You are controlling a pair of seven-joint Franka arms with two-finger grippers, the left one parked.
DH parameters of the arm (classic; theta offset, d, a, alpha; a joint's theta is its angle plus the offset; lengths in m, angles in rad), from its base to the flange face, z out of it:
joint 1: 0 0.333 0 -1.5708
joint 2: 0 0 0 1.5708
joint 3: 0 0.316 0.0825 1.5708
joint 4: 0 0 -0.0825 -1.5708
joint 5: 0 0.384 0 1.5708
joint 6: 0 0 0.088 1.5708
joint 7: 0 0.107 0 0
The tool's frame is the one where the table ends.
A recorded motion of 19 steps. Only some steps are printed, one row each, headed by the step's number.
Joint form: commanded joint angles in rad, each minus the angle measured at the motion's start. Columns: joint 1, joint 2, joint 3, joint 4, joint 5, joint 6, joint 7.
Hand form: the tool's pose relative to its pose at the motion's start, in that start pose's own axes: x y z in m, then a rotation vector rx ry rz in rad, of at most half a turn. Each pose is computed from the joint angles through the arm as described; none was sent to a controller.
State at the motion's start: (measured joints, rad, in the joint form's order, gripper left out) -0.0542 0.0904 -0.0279 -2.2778 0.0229 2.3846 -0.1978
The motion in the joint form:
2: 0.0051 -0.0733 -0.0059 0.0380 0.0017 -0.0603 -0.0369
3: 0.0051 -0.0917 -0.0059 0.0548 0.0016 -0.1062 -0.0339
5: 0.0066 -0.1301 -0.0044 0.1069 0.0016 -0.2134 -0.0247
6: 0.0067 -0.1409 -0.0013 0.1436 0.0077 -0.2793 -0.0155
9: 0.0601 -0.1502 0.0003 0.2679 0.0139 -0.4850 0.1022
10: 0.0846 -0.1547 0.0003 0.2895 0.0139 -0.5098 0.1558
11: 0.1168 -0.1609 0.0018 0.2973 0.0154 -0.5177 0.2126
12: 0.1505 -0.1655 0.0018 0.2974 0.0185 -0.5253 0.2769
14: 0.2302 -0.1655 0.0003 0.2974 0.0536 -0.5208 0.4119
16: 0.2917 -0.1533 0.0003 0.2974 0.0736 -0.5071 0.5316
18: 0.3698 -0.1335 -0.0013 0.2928 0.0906 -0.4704 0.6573
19: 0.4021 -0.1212 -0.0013 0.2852 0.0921 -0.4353 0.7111
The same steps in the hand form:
2: 0.0054 0.0005 -0.0496 -0.0061 0.0508 -0.0366
3: 0.0049 0.0001 -0.0626 -0.0026 0.0406 -0.0343
5: 0.0056 -0.0021 -0.0967 0.0036 0.0247 -0.0299
6: 0.0069 -0.0043 -0.1134 0.0135 0.0078 -0.0219
9: 0.0135 -0.0346 -0.1584 0.0311 -0.0648 0.0387
10: 0.0153 -0.0478 -0.1687 0.0293 -0.0649 0.0669
11: 0.0162 -0.0659 -0.1749 0.0284 -0.0604 0.0900
12: 0.0154 -0.0842 -0.1766 0.0291 -0.0651 0.1214
14: 0.0152 -0.1284 -0.1767 0.0571 -0.0687 0.1893
16: 0.0155 -0.1628 -0.1711 0.0699 -0.0770 0.2550
18: 0.0148 -0.2051 -0.1610 0.0808 -0.0776 0.3130
19: 0.0151 -0.2227 -0.1536 0.0833 -0.0672 0.3379

